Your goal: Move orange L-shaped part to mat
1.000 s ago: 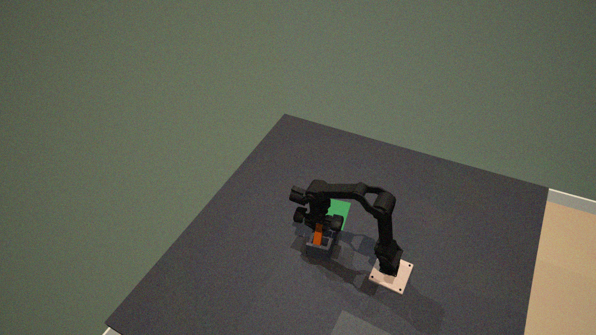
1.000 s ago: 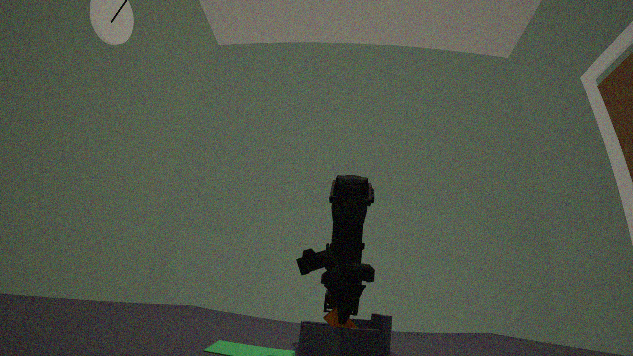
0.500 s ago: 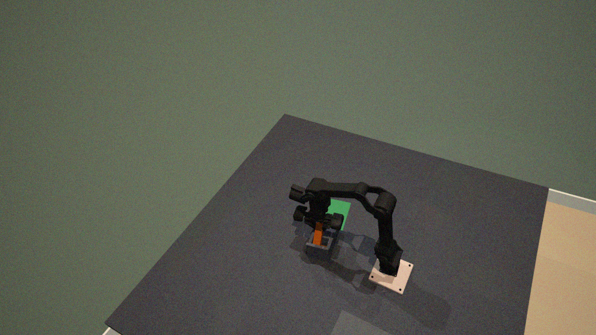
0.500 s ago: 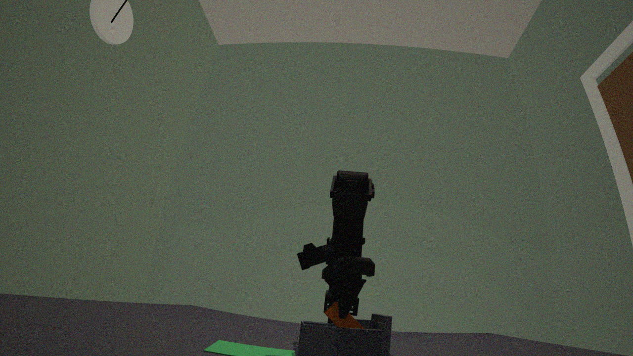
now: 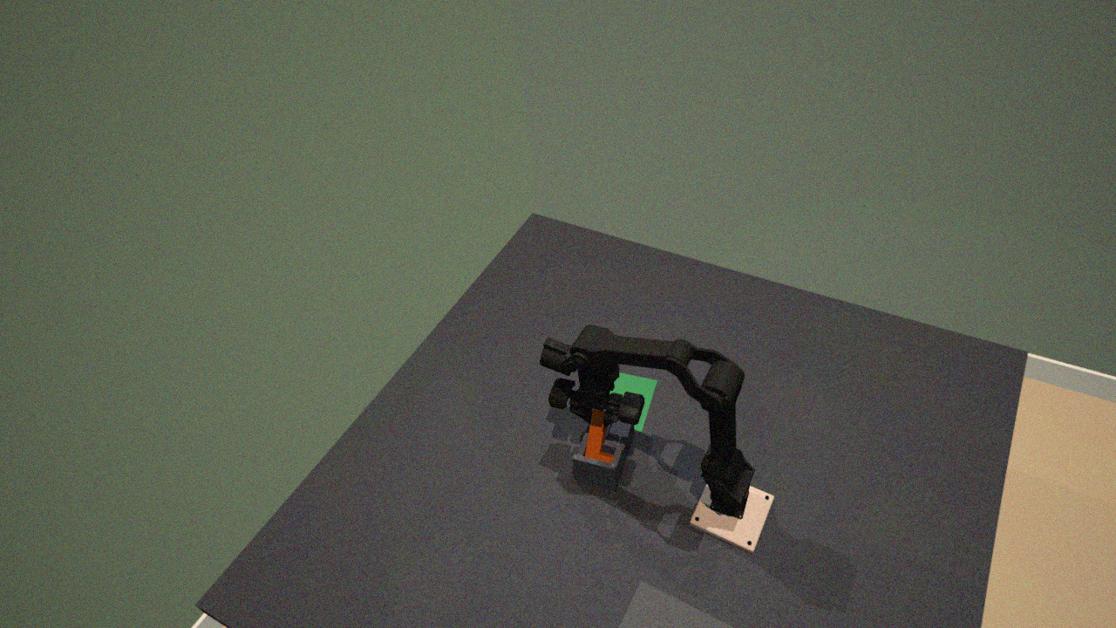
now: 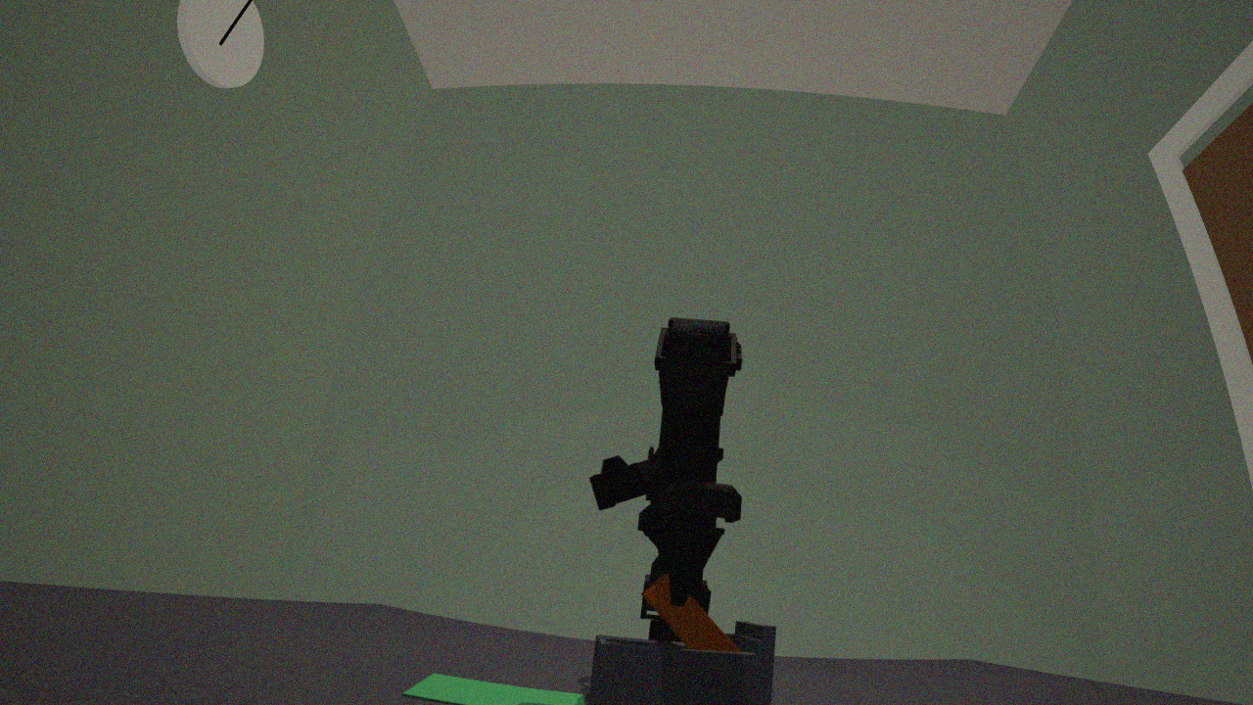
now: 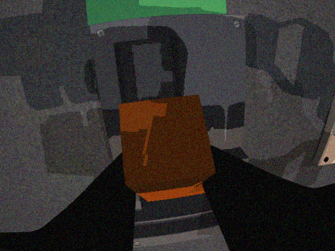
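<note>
The green mat is 140 mm to the right of my gripper tip and 120 mm below it. Round my gripper tip: orange L-shaped part (20 mm behind, 30 mm to the left, 30 mm below).
</note>
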